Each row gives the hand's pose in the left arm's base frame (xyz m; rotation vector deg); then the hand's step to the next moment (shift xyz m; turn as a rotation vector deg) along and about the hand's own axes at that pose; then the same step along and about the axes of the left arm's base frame.
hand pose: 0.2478 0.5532 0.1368 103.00 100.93 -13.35
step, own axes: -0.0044 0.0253 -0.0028 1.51 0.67 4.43
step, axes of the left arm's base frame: 0.0229 -0.0006 0.0119 2.04 -1.01 -4.14
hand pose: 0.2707 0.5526 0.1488 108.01 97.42 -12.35
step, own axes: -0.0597 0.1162 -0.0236 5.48 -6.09 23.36
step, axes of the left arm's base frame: 0.0940 -0.0405 0.0845 1.21 -7.31 -23.62
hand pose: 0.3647 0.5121 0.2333 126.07 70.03 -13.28
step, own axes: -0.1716 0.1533 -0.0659 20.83 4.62 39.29
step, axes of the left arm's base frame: 0.0205 -0.1440 0.1901 20.68 -9.85 -38.39
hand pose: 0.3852 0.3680 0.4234 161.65 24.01 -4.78
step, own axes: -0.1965 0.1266 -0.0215 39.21 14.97 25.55
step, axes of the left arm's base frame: -0.1505 -0.1641 0.0744 41.49 -10.29 -24.23
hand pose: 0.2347 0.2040 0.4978 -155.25 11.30 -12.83
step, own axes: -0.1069 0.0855 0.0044 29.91 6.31 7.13
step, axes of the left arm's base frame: -0.1126 -0.0574 -0.0528 29.89 -8.04 -5.23
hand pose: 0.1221 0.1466 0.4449 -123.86 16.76 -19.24
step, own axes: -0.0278 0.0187 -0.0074 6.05 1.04 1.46
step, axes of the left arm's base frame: -0.0301 -0.0070 -0.0148 6.07 -1.48 -0.87
